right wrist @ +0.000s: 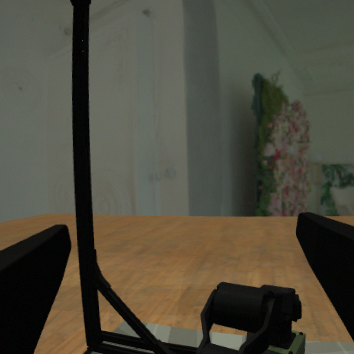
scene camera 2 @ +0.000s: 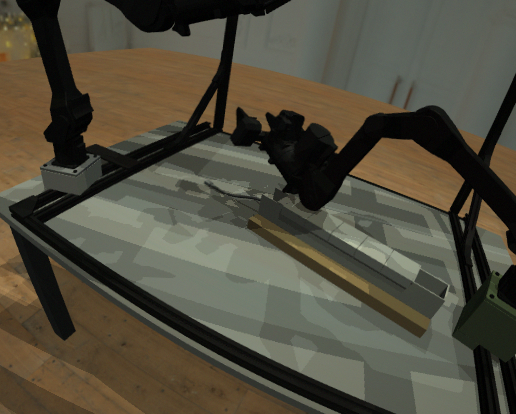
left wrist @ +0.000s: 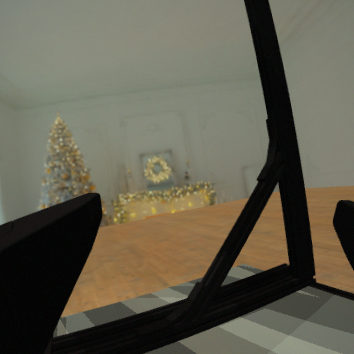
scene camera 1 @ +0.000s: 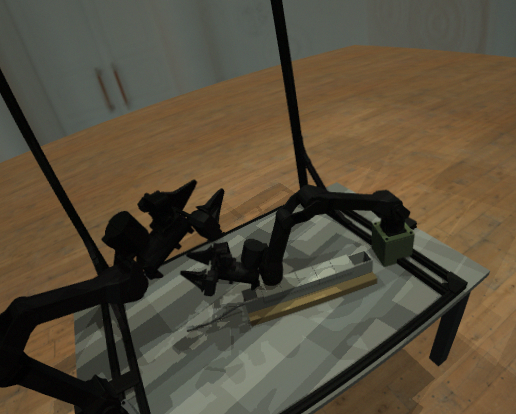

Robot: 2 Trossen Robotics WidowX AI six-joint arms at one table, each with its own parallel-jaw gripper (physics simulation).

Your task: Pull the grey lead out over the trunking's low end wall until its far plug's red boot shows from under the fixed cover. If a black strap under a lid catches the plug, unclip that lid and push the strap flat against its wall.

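Places are measured from the left arm's base along level axes (x back, y right, z up), in millimetres.
Pixels of known places: left gripper, between the fingertips: (scene camera 2: 252, 110) (left wrist: 218, 208) (scene camera 1: 183, 263); right gripper, between the fingertips: (right wrist: 184, 230) (scene camera 1: 208, 184); left arm's base, origin of its link: (right wrist: 277, 337) (scene camera 2: 515, 298) (scene camera 1: 392, 228); right arm's base, origin of its link: (scene camera 2: 70, 161).
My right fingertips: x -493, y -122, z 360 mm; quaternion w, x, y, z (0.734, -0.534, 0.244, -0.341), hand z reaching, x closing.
Note:
For each thing: its top centre in the pictures, then the offset to it from my right fingertips. "*": a spot on its surface instead.
- wooden strip, a spot on its surface: (scene camera 2: 340, 277) (scene camera 1: 323, 297) * dy -1, dx +218, dz -445 mm
- grey lead, a spot on its surface: (scene camera 2: 235, 195) (scene camera 1: 219, 317) * dy +19, dx -96, dz -450 mm
The grey trunking (scene camera 1: 325, 281) (scene camera 2: 425, 300) lies along a wooden strip (scene camera 1: 315, 301) (scene camera 2: 340, 277), with pale lids (scene camera 1: 327, 266) (scene camera 2: 375, 250) on top. The grey lead (scene camera 1: 216, 318) (scene camera 2: 235, 194) comes from its left end and lies on the table. No red boot or black strap shows. My left gripper (scene camera 1: 187, 264) (scene camera 2: 254, 112) (left wrist: 218, 208) is open and empty, above the table past the trunking's left end. My right gripper (scene camera 1: 208, 186) (right wrist: 184, 230) is open and empty, raised high and away from the trunking; its fingers lie outside scene camera 2's view.
My left arm (scene camera 1: 280, 240) (scene camera 2: 350, 155) reaches over the trunking and hides part of its left half. A green mounting block (scene camera 1: 393, 247) (scene camera 2: 480, 320) stands near the right end. A pale mounting block (scene camera 2: 75, 175) stands at the left. Black rails and posts (scene camera 1: 290, 90) (scene camera 2: 227, 75) edge the table.

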